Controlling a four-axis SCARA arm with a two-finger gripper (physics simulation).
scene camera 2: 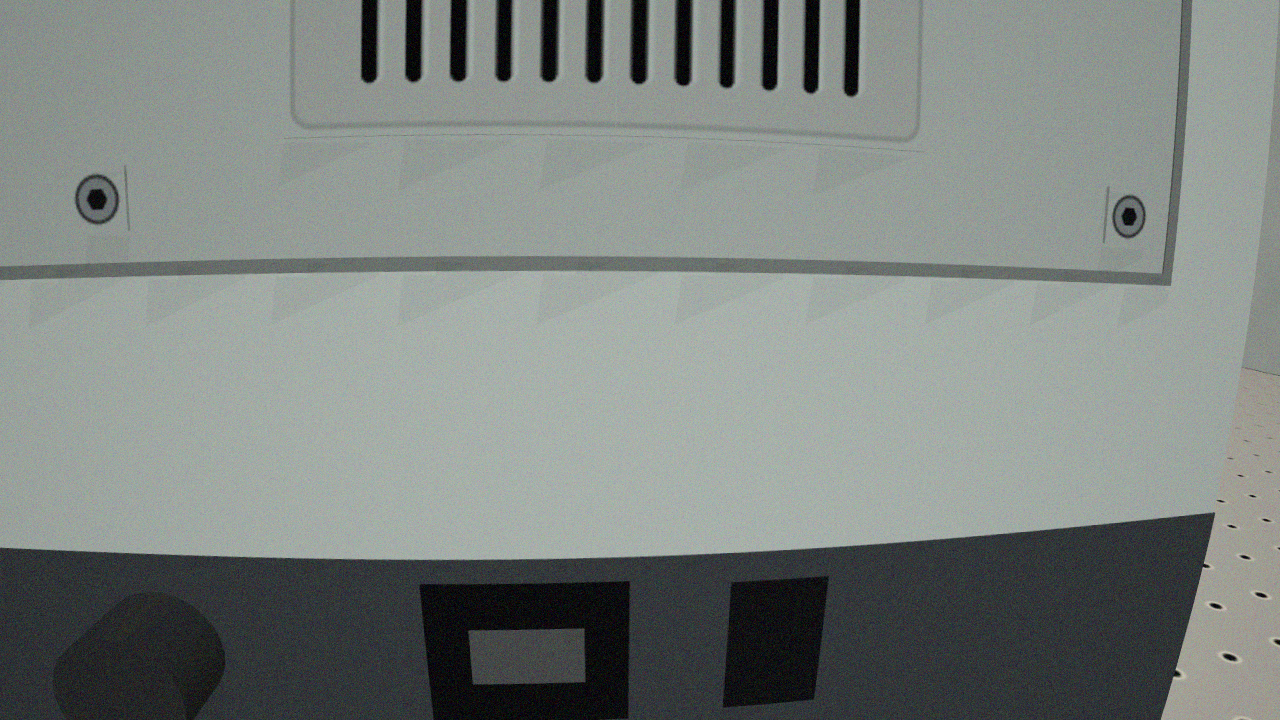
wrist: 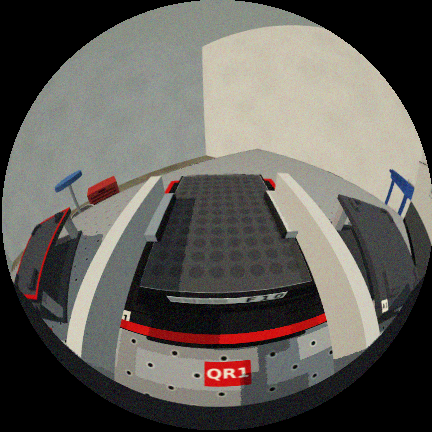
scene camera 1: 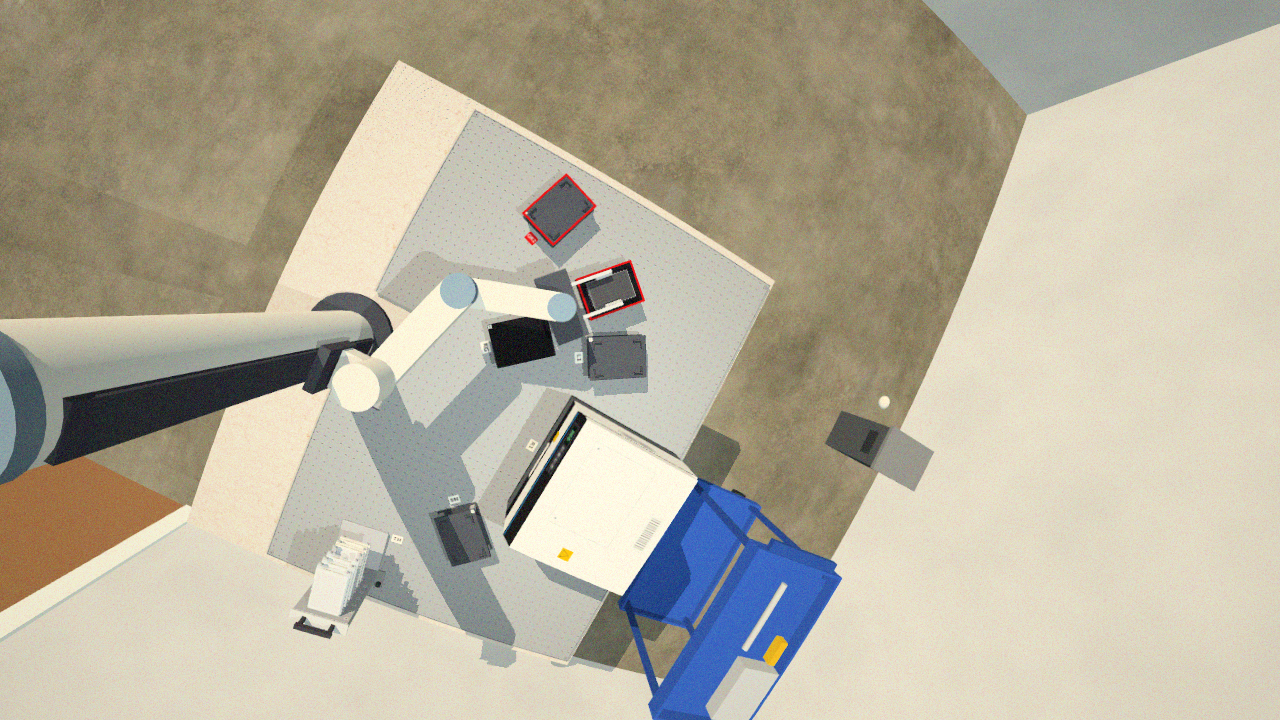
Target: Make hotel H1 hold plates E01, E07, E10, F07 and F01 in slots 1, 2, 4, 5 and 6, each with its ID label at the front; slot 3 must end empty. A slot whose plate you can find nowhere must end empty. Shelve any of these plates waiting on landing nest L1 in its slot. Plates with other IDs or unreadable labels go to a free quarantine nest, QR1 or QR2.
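Seen in the pictures: gripper, fingertip midpoint: (wrist: 219, 184) (scene camera 1: 616, 287); arm's base, link origin: (scene camera 1: 350, 337).
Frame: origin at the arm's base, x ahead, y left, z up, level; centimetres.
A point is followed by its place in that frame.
My gripper (scene camera 1: 615, 288) @(z 8.7, x 59.5, y 46.6 cm) (wrist: 219, 184) @(z 8.7, x 59.5, y 46.6 cm) is shut on plate F10, its pads against both long sides. Plate F10 (scene camera 1: 611, 291) @(z 7.7, x 59.0, y 44.9 cm) (wrist: 225, 250) @(z 7.7, x 56.2, y 42.5 cm) is dark grey, with its label facing front in the wrist view. It lies level within the outline of nest QR1 (wrist: 215, 339) @(z 6.3, x 53.0, y 39.8 cm); whether it touches the nest is hidden. Another red-rimmed nest (scene camera 1: 580, 189) @(z 6.3, x 38.3, y 65.6 cm) (wrist: 31, 297) stands beside it. A light tiered stack (scene camera 1: 331, 586) @(z 24.8, x 27.0, y -54.2 cm) with a handle, possibly the hotel, stands at lower left in scene camera 1; its slots and plate labels cannot be read. Nest L1 cannot be identified for certain.
Nest A1 (scene camera 1: 615, 356) @(z 6.2, x 68.7, y 29.6 cm) (wrist: 377, 245) @(z 6.3, x 66.6, y 32.3 cm) stands beside QR1. A black nest (scene camera 1: 521, 342) @(z 6.3, x 43.8, y 21.2 cm) lies under the arm's end. Another dark nest (scene camera 1: 462, 534) @(z 6.2, x 52.5, y -36.9 cm) stands near a large white machine (scene camera 1: 608, 501) @(z 25.9, x 80.0, y -3.1 cm). A blue cart (scene camera 1: 769, 582) stands beyond it. Scene camera 2 faces a vented housing (scene camera 2: 581, 402) @(z 10.9, x 100.3, y -1.1 cm).
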